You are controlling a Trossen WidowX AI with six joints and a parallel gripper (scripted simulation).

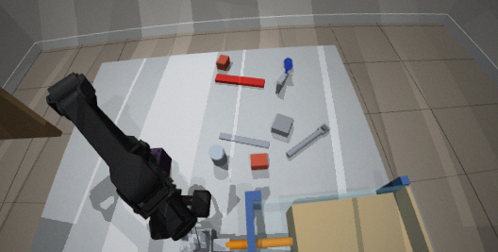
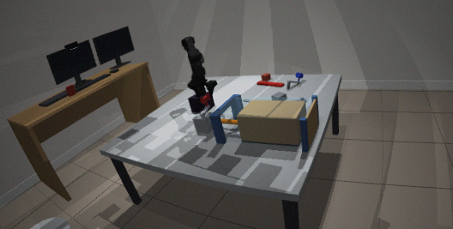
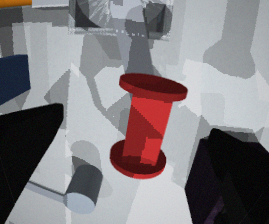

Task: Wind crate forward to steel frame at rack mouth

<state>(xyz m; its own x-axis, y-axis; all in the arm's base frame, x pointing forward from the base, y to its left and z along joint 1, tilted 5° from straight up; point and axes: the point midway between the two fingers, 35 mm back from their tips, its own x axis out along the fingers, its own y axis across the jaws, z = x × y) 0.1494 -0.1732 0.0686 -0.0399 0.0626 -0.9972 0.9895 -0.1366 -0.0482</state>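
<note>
Right now the red knob is 20 mm below my gripper tip and 10 mm to the left of it. From my gripper tip the other things lie so: red-knobbed handle: 50 mm below, 30 mm to the right; grey winch: 130 mm below, 100 mm to the right; blue steel frame: 180 mm ahead, 100 mm to the right, 50 mm below.
</note>
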